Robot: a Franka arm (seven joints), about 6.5 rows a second.
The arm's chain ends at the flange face. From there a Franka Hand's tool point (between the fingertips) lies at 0.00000 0.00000 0.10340 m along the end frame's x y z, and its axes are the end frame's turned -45 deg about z.
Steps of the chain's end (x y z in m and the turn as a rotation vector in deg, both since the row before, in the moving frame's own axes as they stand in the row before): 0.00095, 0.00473, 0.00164, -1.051, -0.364, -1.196; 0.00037, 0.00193, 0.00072, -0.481, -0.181, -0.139; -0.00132, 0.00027, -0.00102, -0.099, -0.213, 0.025; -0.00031, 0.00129, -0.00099, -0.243, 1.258, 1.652; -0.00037, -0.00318, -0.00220, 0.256, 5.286, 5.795; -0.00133, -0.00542, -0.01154, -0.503, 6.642, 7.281; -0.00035, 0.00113, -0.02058, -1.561, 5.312, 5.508
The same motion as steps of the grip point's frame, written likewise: -0.00447, 0.00491, 0.00162, -0.486, -1.001, -1.196; -0.00195, 0.00201, 0.00072, -0.212, -0.468, -0.139; -0.00152, -0.00089, -0.00102, 0.081, -0.221, 0.025; 0.00014, 0.00263, -0.00102, -1.061, 0.718, 1.652; 0.00871, 0.00425, -0.00264, -3.557, 3.919, 5.795; 0.01011, 0.00480, -0.01224, -5.052, 4.341, 7.281; 0.00330, 0.00952, -0.02106, -4.860, 2.652, 5.508
